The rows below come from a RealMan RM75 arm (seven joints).
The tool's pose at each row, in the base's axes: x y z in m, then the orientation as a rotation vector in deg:
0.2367, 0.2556, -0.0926, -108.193, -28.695, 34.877
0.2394, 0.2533, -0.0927, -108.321, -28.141, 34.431
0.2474, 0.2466, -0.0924, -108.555, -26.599, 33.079
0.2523, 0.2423, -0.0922, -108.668, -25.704, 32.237
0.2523, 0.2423, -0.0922, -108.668, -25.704, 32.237
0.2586, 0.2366, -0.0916, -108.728, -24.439, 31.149
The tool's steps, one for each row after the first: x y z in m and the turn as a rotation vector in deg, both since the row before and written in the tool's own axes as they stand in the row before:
0.0008, 0.0011, -0.0033, 0.061, 0.582, 0.168
0.0023, 0.0027, -0.0098, 0.268, 1.687, 0.379
0.0015, 0.0017, -0.0061, 0.167, 1.018, 0.189
0.0000, 0.0000, 0.0000, 0.000, 0.000, 0.000
0.0019, 0.0019, -0.0081, 0.320, 1.360, 0.290

